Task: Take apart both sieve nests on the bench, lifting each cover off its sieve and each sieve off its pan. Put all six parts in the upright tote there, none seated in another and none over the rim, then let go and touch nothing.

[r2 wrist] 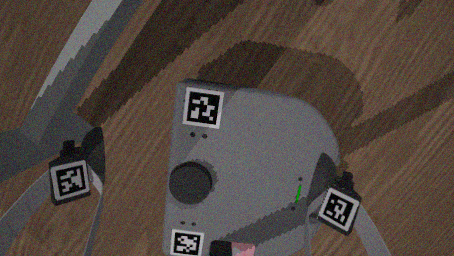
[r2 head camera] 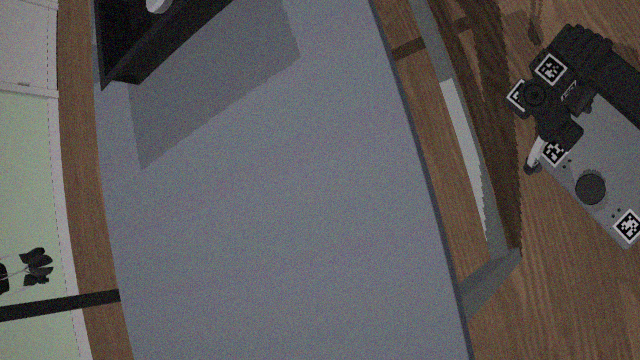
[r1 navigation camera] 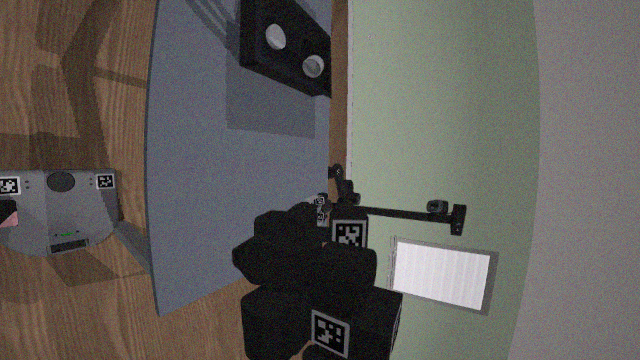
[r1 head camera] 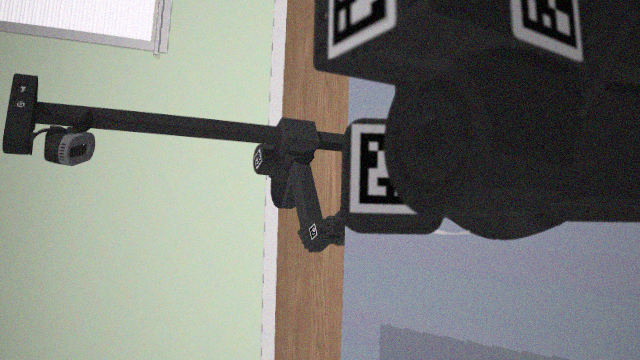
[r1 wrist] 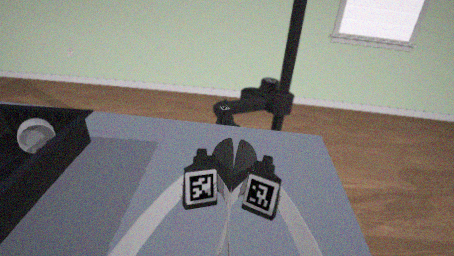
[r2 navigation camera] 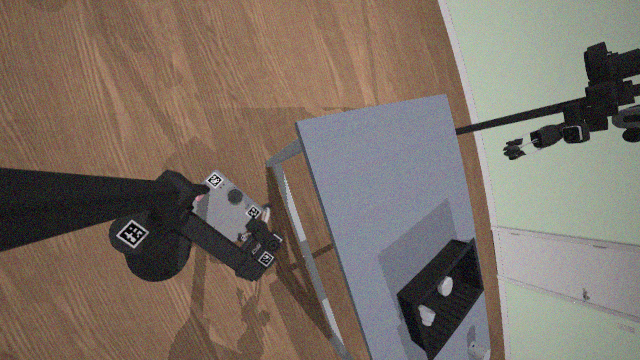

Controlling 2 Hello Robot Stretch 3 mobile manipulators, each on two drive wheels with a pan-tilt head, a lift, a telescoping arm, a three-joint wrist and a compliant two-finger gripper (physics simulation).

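The black tote stands upright on the bench. Inside, one round whitish part lies apart from a second whitish shape; whether that shape is more than one part is unclear. A white cylindrical piece stands on the bench beyond the tote, partly cut off by the view. My r1 gripper is shut and holds nothing, over the bench end. My r2 gripper is open, its fingers wide apart above its own base.
The blue-grey bench separates the robots' views. Its leg frame stands close to r2's grey base. r2's mast rises beyond the bench.
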